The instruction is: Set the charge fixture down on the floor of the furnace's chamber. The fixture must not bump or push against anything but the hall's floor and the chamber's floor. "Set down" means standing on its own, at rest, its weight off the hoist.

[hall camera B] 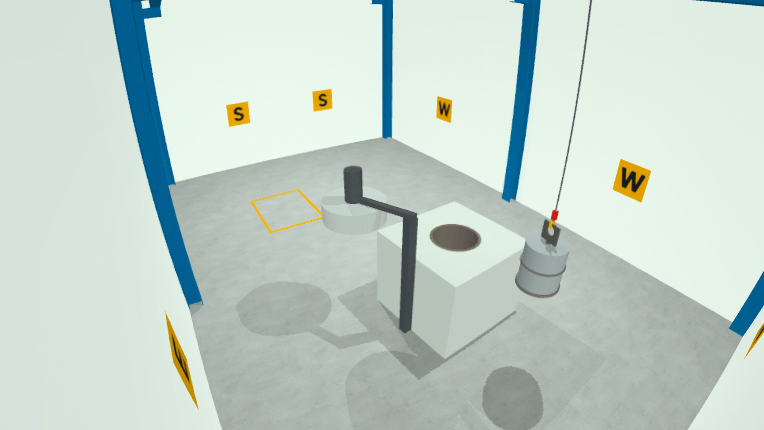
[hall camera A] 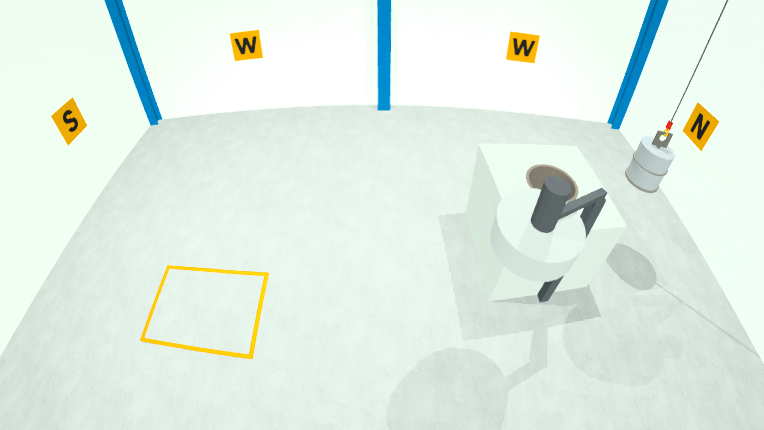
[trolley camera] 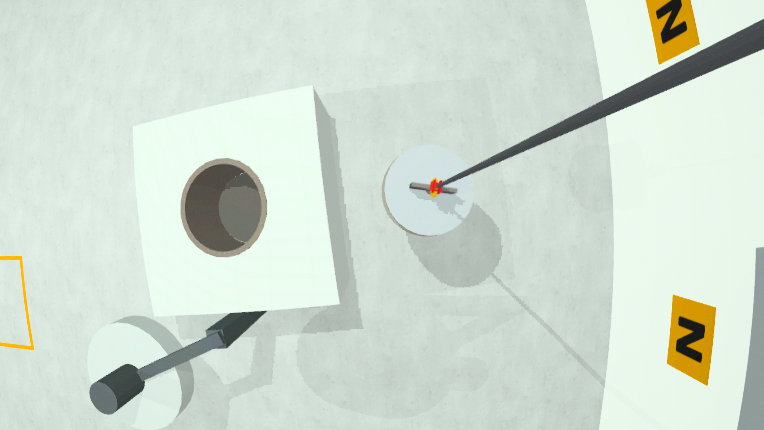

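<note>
The charge fixture (hall camera A: 649,164) (hall camera B: 541,267) (trolley camera: 406,181) is a pale grey drum with a dark lifting plate on top. It hangs off the floor on the north side of the furnace, apart from it. My hook (hall camera A: 667,131) (hall camera B: 552,223) (trolley camera: 436,187), yellow below a red block, is engaged in the plate's hole. The furnace (hall camera A: 499,165) (hall camera B: 454,213) (trolley camera: 288,133) is a white block. Its chamber opening (hall camera A: 541,175) (hall camera B: 455,238) (trolley camera: 202,208) is round, brown-rimmed and uncovered. Part of the chamber's floor (trolley camera: 243,213) shows in the trolley view.
The round lid (hall camera A: 510,235) (hall camera B: 368,213) (trolley camera: 160,347) is swung aside on a dark arm (hall camera A: 582,204) (hall camera B: 387,207) (trolley camera: 179,356). A dark post (hall camera B: 407,277) stands beside the furnace. A yellow floor outline (hall camera A: 197,348) (hall camera B: 261,217) lies to the south. The north wall is beyond the fixture.
</note>
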